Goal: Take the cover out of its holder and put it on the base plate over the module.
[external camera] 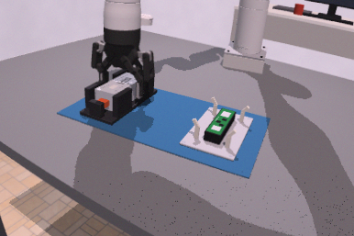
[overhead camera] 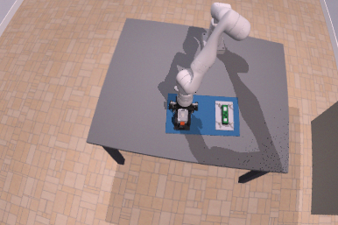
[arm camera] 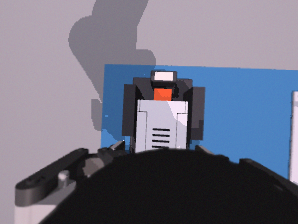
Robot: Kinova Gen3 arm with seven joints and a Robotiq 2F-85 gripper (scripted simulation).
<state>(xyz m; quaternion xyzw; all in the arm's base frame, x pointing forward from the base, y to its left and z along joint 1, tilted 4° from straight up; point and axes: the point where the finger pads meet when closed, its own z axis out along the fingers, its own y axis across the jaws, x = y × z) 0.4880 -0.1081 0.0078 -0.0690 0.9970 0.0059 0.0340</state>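
Now: hand right at the light grey cover.
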